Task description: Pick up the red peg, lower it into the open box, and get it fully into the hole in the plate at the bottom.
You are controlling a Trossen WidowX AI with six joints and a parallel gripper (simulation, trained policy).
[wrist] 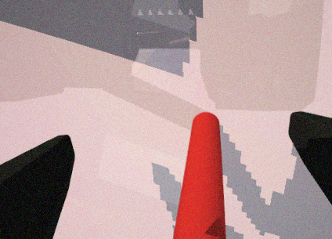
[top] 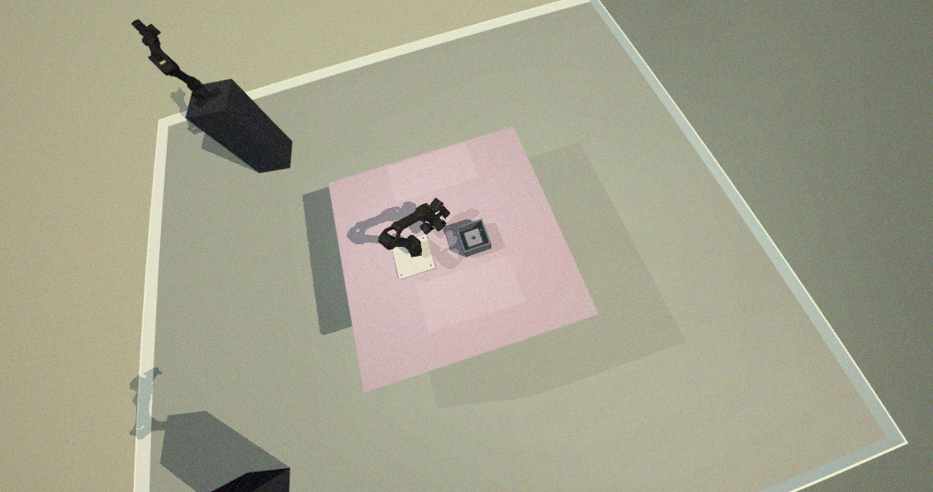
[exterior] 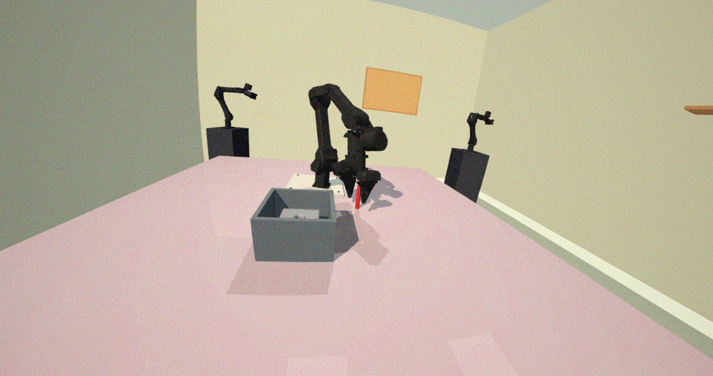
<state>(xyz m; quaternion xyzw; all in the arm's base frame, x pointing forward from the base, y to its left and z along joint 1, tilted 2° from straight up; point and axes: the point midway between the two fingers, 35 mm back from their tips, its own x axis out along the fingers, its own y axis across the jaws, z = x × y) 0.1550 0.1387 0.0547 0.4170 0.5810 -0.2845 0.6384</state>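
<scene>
Now: gripper tip 10 mm past the red peg, 10 mm to the right of it and 10 mm below it. The rest, counted from my gripper tip: grey box 190 mm ahead, 130 mm to the right, 10 mm below; plate 190 mm ahead, 130 mm to the right, 10 mm above.
</scene>
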